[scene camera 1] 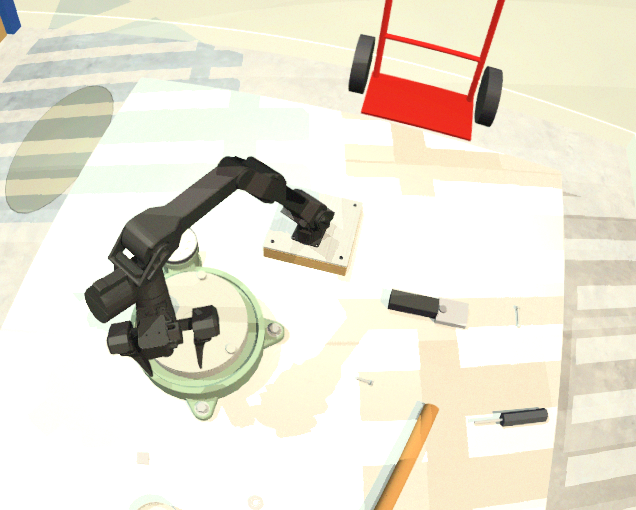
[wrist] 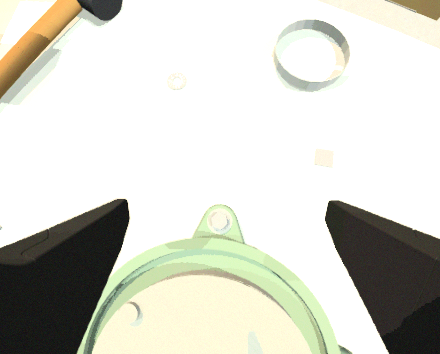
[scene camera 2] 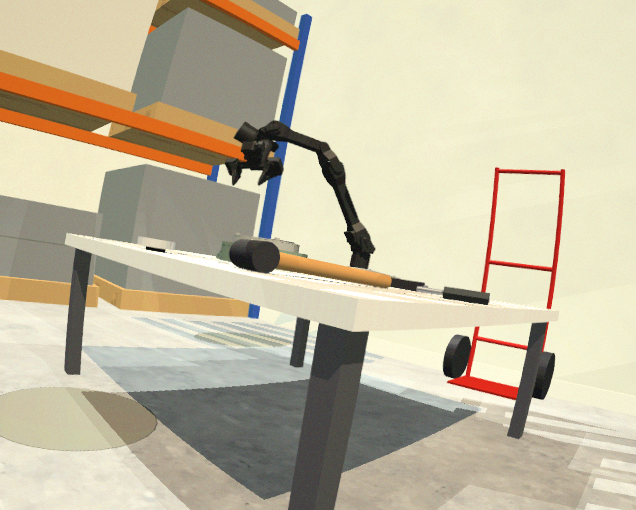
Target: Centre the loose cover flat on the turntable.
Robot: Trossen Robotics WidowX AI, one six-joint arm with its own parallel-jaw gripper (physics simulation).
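Frame: origin at the arm's base, x ahead, y left, z up, level; millimetres.
Seen in the pictures: gripper, between the fingertips: (scene camera 1: 176, 371) (wrist: 228, 209) (scene camera 2: 245, 184); arm's base, origin of its link: (scene camera 1: 309, 232).
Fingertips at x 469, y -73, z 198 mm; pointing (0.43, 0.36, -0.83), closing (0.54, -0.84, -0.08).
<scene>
Pixels of each thing's top centre, then the offset from my fingertips to it. "spot": a spot on its surface instead.
- pale round disc, centre of its top: (scene camera 1: 192, 318) (scene camera 2: 266, 237) dz -142, dx -154, dy -62 mm
- green round base, a spot on its surface: (wrist: 215, 243) spot: dz -178, dx -29, dy +3 mm
- pale hollow round piece, centre of its top: (wrist: 313, 48) (scene camera 2: 157, 239) dz -207, dx +268, dy +32 mm
- mallet, centre of its top: (scene camera 1: 396, 488) (scene camera 2: 324, 252) dz -177, dx +24, dy +429 mm
- scraper, centre of its top: (scene camera 1: 431, 304) (scene camera 2: 417, 281) dz -209, dx -403, dy +383 mm
- screwdriver, centre of its top: (scene camera 1: 513, 416) (scene camera 2: 453, 287) dz -210, dx -205, dy +635 mm
- screw, centre of its top: (scene camera 1: 365, 379) dz -225, dx -193, dy +300 mm
- small square, a spot on its surface: (wrist: 324, 158) (scene camera 1: 142, 457) spot: dz -236, dx +143, dy -60 mm
- round gauge, a spot on its surface: (scene camera 1: 183, 249) spot: dz -137, dx -290, dy -148 mm
A pale round disc (scene camera 1: 228, 318) (scene camera 2: 284, 244) (wrist: 210, 310) with small round studs lies inside the raised rim of a green round base (scene camera 1: 256, 329) (scene camera 2: 224, 250) (wrist: 215, 243) with bolted lugs. In the wrist view a gap shows between disc and rim on the lug side. A pale hollow round piece (scene camera 2: 156, 242) (wrist: 312, 25) stands apart on the table. I cannot tell for certain which of these is the cover. My gripper (scene camera 1: 175, 370) (scene camera 2: 247, 183) (wrist: 228, 209) is open and empty, high above the base, with its fingers pointing down. The arm hides part of the disc in the first scene view.
A mallet (scene camera 1: 408, 456) (scene camera 2: 334, 270) (wrist: 35, 40) lies on the table, as do a scraper (scene camera 1: 414, 303), a screwdriver (scene camera 1: 523, 417), a screw (scene camera 1: 365, 380) and a small square (scene camera 1: 142, 457) (wrist: 324, 158). A round gauge (scene camera 1: 183, 249) adjoins the green base. The arm's mounting block (scene camera 1: 339, 228) is behind.
</scene>
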